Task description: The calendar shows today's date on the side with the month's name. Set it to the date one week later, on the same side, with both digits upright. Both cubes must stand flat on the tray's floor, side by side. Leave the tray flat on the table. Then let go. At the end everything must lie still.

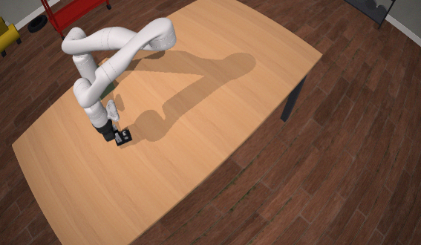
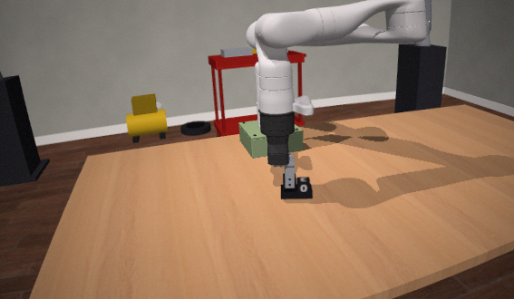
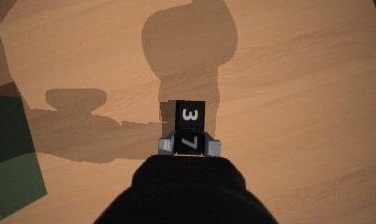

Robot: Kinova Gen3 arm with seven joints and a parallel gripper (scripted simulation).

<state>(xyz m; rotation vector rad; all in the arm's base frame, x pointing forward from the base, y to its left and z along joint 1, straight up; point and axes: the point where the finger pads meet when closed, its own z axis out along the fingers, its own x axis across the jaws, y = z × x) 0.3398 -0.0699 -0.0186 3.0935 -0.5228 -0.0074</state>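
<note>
My gripper is now 20 mm to the right of the black calendar tray and 40 mm above it.
</note>
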